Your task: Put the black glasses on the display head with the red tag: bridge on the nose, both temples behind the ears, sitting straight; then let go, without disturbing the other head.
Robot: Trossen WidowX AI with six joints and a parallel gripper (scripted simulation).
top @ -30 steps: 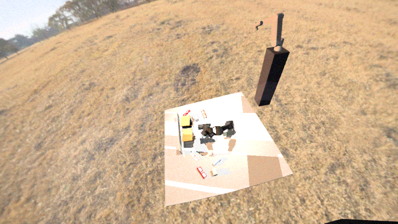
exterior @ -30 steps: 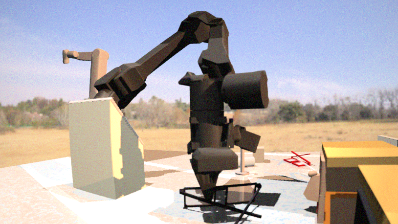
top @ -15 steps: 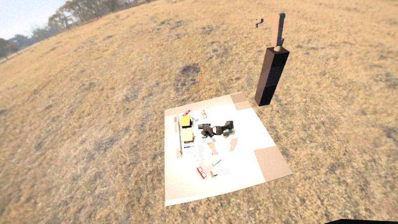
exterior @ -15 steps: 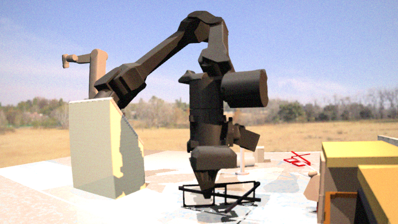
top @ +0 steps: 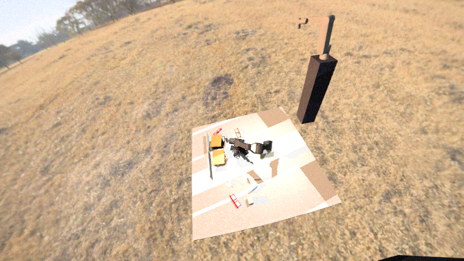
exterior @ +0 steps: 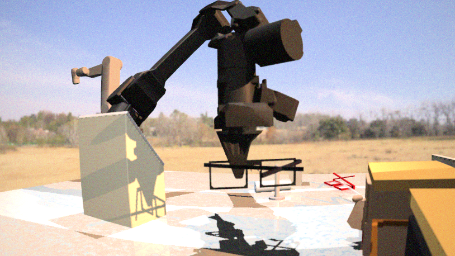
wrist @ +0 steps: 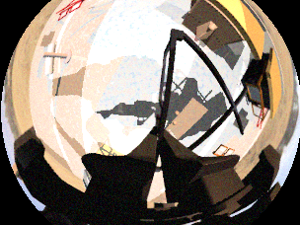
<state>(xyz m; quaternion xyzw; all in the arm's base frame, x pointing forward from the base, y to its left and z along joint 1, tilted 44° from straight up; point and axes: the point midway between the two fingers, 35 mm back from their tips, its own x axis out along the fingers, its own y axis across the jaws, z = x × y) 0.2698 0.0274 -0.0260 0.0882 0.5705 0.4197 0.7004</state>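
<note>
Now: the thin upright peg 10 mm behind my gripper tip, 270 mm to the left of it and 70 mm below it.
</note>
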